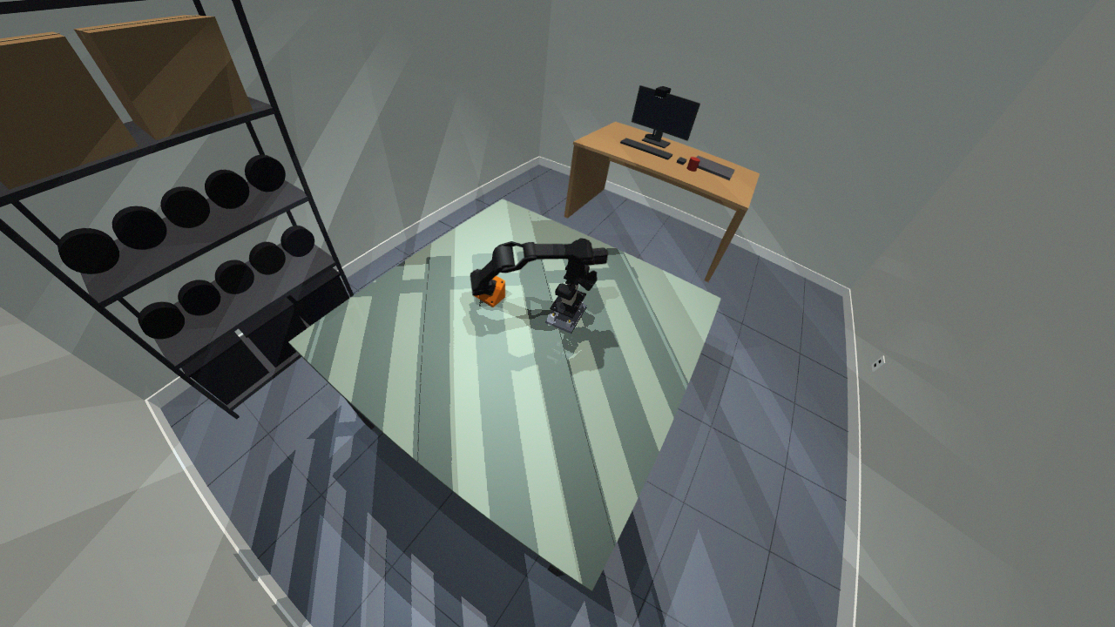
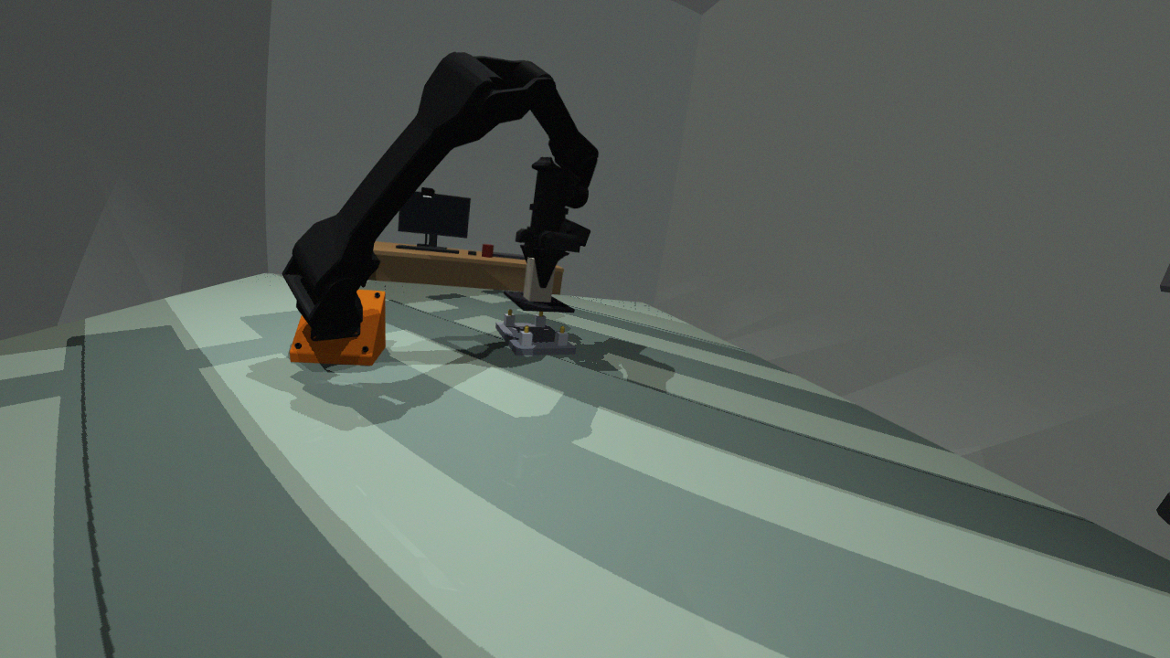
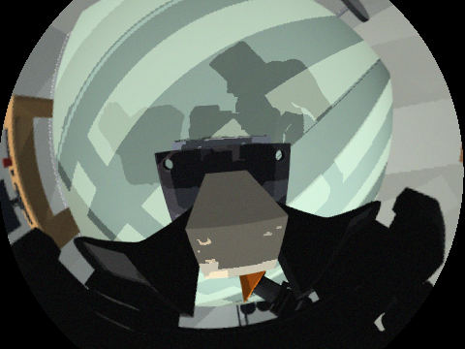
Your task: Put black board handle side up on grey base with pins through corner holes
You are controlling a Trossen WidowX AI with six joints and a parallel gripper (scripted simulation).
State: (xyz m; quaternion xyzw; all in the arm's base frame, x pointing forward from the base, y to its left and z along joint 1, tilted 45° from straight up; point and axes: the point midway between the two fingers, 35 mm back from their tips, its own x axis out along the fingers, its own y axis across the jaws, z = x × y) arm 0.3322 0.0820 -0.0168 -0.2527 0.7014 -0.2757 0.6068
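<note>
My gripper tip is 100 mm above the grey base. Also, from my gripper tip: black board: 10 mm below.
</note>
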